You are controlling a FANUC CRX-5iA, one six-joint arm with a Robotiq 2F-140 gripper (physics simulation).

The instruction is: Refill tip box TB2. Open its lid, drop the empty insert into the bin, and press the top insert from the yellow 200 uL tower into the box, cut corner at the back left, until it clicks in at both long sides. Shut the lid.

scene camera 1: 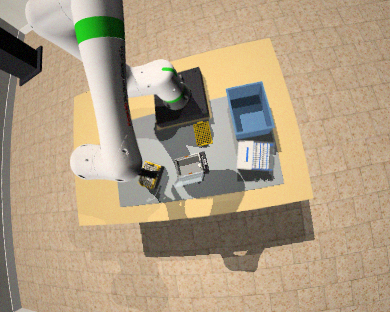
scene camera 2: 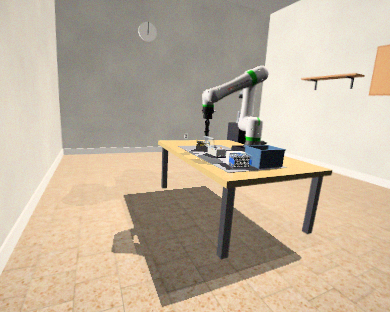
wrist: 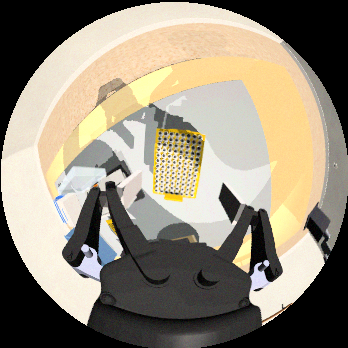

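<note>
The yellow tower (scene camera 1: 151, 174) (scene camera 2: 201, 146) (wrist: 178, 164) stands on the grey mat, its top insert full of round tip openings. My gripper (scene camera 2: 207, 134) (wrist: 181, 184) is open and empty above the tower, its fingers wide apart. In scene camera 1 the arm partly hides it. The tip box (scene camera 1: 191, 175) (scene camera 2: 217, 151) stands beside the tower, its clear lid (wrist: 82, 179) open; a finger partly hides the box in the wrist view. A yellow perforated plate (scene camera 1: 203, 133) (wrist: 112, 227) lies on the mat between box and robot base. The box's label and the tower's cut corner cannot be made out.
The blue bin (scene camera 1: 241, 134) (scene camera 2: 266, 157) stands at the right of the table in scene camera 1. A white and blue tip rack (scene camera 1: 255, 155) (scene camera 2: 239, 160) stands in front of it. The black robot base plate (scene camera 1: 192, 112) is at the back.
</note>
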